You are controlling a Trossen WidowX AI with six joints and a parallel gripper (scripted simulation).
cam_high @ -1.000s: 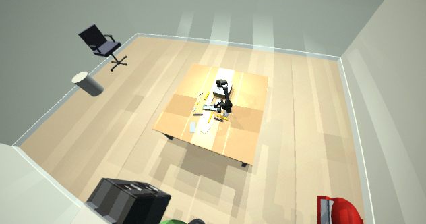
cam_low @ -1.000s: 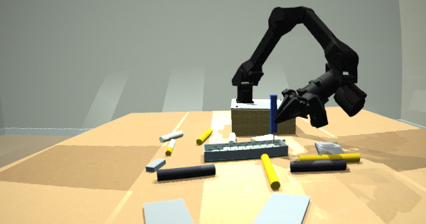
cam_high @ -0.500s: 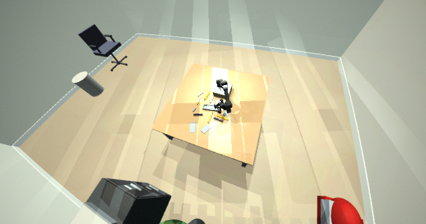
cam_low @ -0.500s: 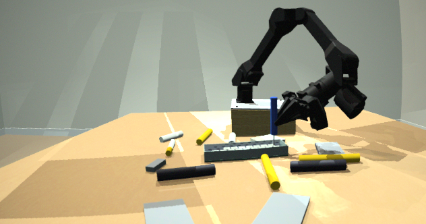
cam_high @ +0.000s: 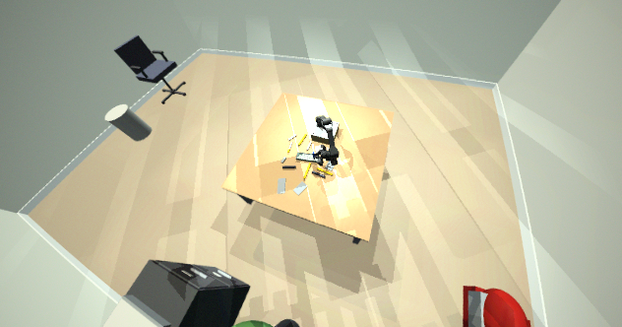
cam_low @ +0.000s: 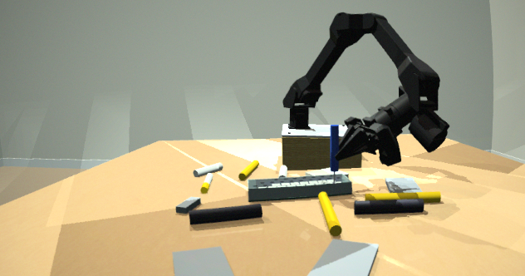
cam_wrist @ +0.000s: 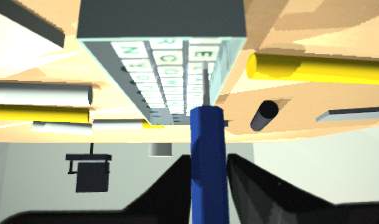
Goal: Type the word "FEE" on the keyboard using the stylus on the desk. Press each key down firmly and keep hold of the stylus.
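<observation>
My gripper tip is 6 cm above the E key. Round my gripper tip: blue stylus 1 cm below; then yellow cylinder 12 cm ahead, 7 cm below, 3 cm to the right; then F key 8 cm to the right, 6 cm below, 1 cm ahead.
</observation>
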